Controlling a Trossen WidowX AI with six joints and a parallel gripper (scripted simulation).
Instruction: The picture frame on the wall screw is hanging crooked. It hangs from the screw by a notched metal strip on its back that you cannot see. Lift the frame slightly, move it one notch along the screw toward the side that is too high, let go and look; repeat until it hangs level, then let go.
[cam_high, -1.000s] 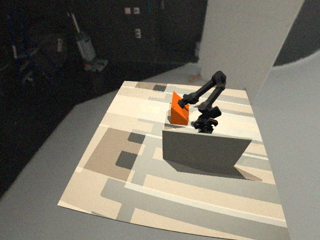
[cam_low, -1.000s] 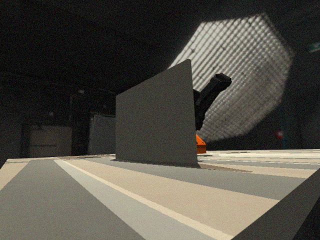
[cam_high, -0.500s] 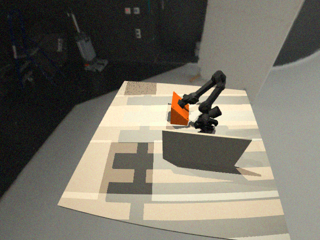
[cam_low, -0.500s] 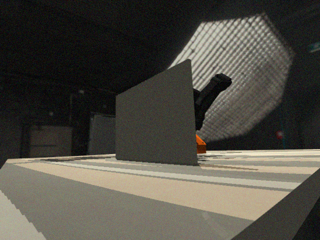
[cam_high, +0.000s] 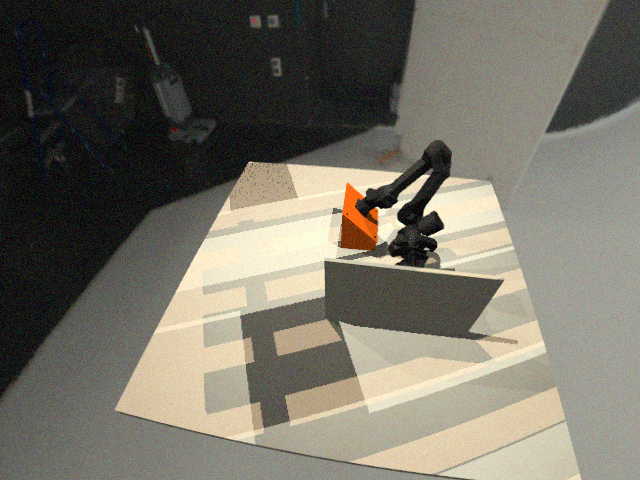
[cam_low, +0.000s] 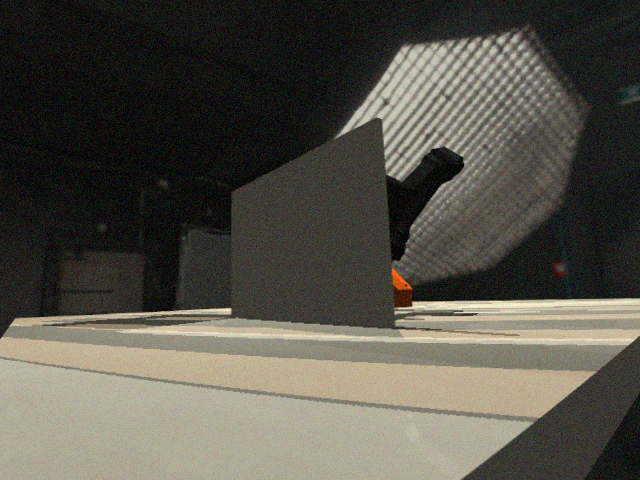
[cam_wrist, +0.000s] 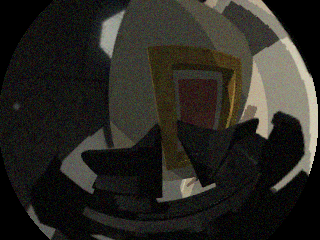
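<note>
The picture frame lies 10 mm ahead of my gripper tip, 20 mm to the right of it and 50 mm below it. The rest, counted from my gripper tip: wall panel 20 mm ahead, 20 mm to the right, 60 mm below.
</note>
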